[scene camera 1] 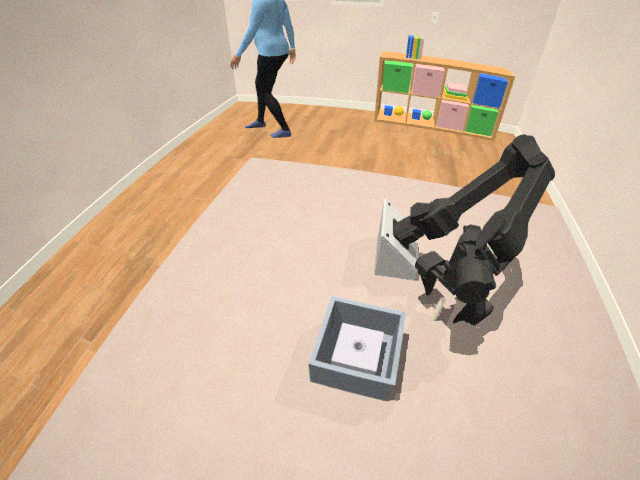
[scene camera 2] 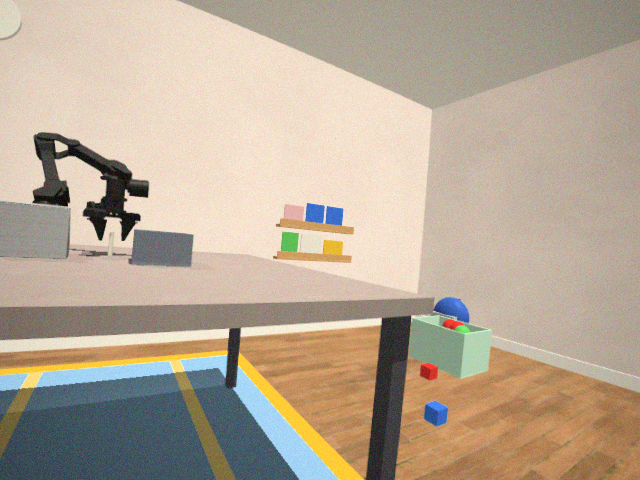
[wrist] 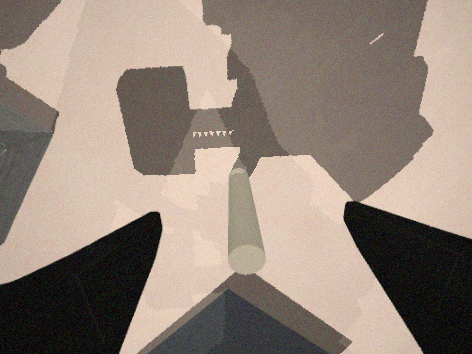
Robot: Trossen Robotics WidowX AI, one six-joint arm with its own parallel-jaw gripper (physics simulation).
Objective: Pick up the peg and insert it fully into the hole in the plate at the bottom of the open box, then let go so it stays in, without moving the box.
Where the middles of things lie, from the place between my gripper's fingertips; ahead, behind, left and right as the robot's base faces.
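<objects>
Cream peg (wrist: 246, 255), 10 mm below my hand. Grey plate (scene camera 1: 357, 348), from my hand 180 mm to the right, 120 mm ahead, 20 mm below. Blue-grey box (scene camera 1: 379, 386), 180 mm to the right of my hand, 120 mm ahead of it.
</objects>
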